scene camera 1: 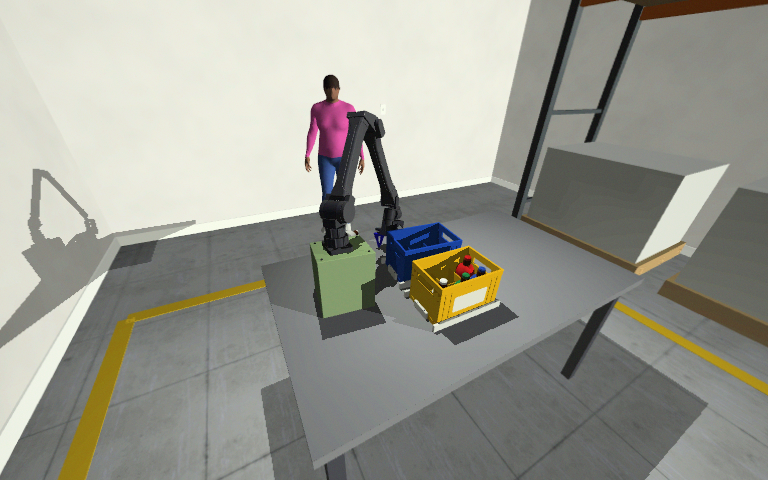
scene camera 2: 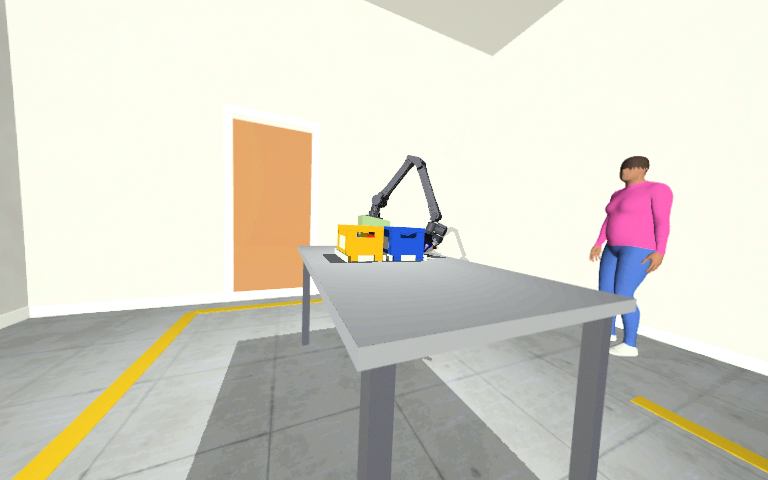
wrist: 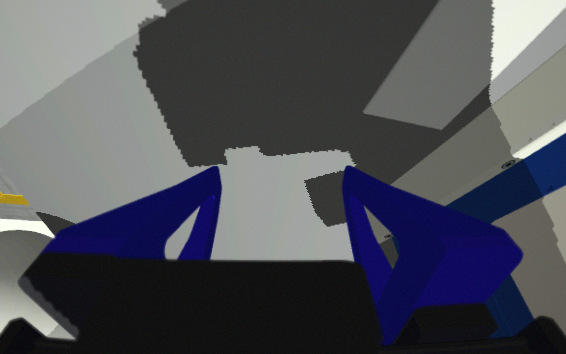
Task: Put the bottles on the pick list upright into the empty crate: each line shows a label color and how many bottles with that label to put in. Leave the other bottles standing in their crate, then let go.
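Frame: origin at the arm's base, x right, y back, z down, level; metres.
Seen in the pictures: gripper, between the fingertips: (scene camera 1: 383,248) (wrist: 281,176); arm's base, origin of its link: (scene camera 1: 337,247) (scene camera 2: 373,218).
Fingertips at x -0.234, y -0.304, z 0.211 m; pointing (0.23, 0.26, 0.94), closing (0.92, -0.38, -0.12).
Pixels of each thing's top centre, then the offset from my fingertips to it. "pt": a spot on its surface instead. Level surfaces: height alone.
- yellow crate, centre of its top: (scene camera 1: 457,265) (scene camera 2: 359,225) dy -0.086, dx +0.442, dz -0.159 m
- blue crate, centre of its top: (scene camera 1: 423,235) (scene camera 2: 399,227) dy -0.095, dx +0.200, dz -0.159 m
- white shape with a dark red end, centre of its top: (wrist: 3,348) (scene camera 1: 348,231) dy +0.137, dx -0.140, dz -0.058 m
- pale rounded surface, a spot on its surface: (wrist: 20,267) pt dy +0.097, dx -0.130, dz -0.019 m
- grey table, height of its surface: dz +0.016 m
The yellow crate (scene camera 1: 424,292) (scene camera 2: 362,250) holds several bottles: a red one (scene camera 1: 464,268), with green, blue and white caps beside it. The blue crate (scene camera 1: 398,264) (scene camera 2: 404,249) (wrist: 542,162) stands beside it; no bottle shows inside, though its floor is mostly hidden. My gripper (scene camera 1: 379,243) (scene camera 2: 428,247) (wrist: 281,176) is open and empty, low over the table outside the blue crate's far end. A white shape with a dark red end (scene camera 1: 350,232) shows behind the green base; a pale rounded surface (wrist: 20,267) at the wrist view's left edge may be the same bottle. No readable pick list shows.
The green base block (scene camera 1: 345,285) stands close to the crates on the grey table (scene camera 1: 362,373) (scene camera 2: 453,300). White supports (scene camera 1: 470,316) lie under the yellow crate. A person (scene camera 1: 331,127) (scene camera 2: 634,220) stands behind the table. The blue crate's wall is right of the fingers in the wrist view.
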